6 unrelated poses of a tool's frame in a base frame.
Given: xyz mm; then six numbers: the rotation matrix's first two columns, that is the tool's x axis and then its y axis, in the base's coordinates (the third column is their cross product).
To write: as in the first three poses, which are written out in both.
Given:
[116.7 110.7 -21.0 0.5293 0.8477 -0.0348 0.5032 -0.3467 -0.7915]
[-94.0 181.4 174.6 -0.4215 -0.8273 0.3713 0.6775 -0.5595 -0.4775]
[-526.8 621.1 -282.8 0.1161 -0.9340 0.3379 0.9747 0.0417 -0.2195]
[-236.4 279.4 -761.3 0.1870 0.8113 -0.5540 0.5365 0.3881 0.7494]
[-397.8 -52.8 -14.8 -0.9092 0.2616 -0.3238 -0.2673 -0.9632 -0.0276]
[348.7 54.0 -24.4 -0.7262 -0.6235 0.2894 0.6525 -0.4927 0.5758]
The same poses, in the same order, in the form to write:
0.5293 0.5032 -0.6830 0.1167; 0.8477 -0.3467 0.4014 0.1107; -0.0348 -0.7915 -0.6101 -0.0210; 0 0 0 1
-0.4215 0.6775 0.6028 -0.0940; -0.8273 -0.5595 0.0503 0.1814; 0.3713 -0.4775 0.7963 0.1746; 0 0 0 1
0.1161 0.9747 0.1909 -0.5268; -0.9340 0.0417 0.3548 0.6211; 0.3379 -0.2195 0.9152 -0.2828; 0 0 0 1
0.1870 0.5365 0.8230 -0.2364; 0.8113 0.3881 -0.4374 0.2794; -0.5540 0.7494 -0.3627 -0.7613; 0 0 0 1
-0.9092 -0.2673 -0.3191 -0.3978; 0.2616 -0.9632 0.0615 -0.0528; -0.3238 -0.0276 0.9457 -0.0148; 0 0 0 1
-0.7262 0.6525 -0.2164 0.3487; -0.6235 -0.4927 0.6070 0.0540; 0.2894 0.5758 0.7646 -0.0244; 0 0 0 1

